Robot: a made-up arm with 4 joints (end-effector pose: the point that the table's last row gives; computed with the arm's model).
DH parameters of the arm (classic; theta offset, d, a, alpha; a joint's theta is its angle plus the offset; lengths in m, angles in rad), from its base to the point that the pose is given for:
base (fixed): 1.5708 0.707 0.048 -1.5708
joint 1: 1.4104 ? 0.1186 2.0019
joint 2: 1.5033 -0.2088 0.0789 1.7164
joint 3: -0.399 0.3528 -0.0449 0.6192
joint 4: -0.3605 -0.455 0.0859 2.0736
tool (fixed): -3.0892 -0.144 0 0
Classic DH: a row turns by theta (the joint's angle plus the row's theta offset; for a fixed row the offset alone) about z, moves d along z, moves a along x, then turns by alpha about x.
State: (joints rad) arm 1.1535 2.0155 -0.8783 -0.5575
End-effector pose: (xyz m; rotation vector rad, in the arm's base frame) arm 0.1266 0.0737 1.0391 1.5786 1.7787 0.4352
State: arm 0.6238 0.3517 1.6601 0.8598
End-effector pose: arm 0.2828 -0.2982 0.5187 -0.6167 -0.9019 -1.7158
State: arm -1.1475 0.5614 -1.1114 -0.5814
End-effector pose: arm -0.2377 0.0015 0.5549 1.1798 -0.1222 2.4057
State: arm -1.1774 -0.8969 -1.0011 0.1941
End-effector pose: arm -0.0744 0.5032 0.4459 0.6898 -0.7127 0.6928
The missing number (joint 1, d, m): -0.1528
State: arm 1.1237 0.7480 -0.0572 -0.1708
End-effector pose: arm -0.1147 0.0911 0.6065 -0.1352 1.0516 -0.1618
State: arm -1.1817 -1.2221 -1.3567 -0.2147
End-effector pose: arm -0.0365 0.4143 0.3019 0.0371 -0.4093 1.0090
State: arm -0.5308 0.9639 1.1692 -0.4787
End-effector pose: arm 0.1104 0.2025 0.5990 1.2430 1.4373 -0.3078
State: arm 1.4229 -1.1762 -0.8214 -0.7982
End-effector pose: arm -0.0214 -0.4008 0.7590 -2.1515 1.1617 0.4331
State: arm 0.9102 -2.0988 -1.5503 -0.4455
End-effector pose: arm 0.1397 -0.4940 0.7672 -2.6901 0.5537 0.3190
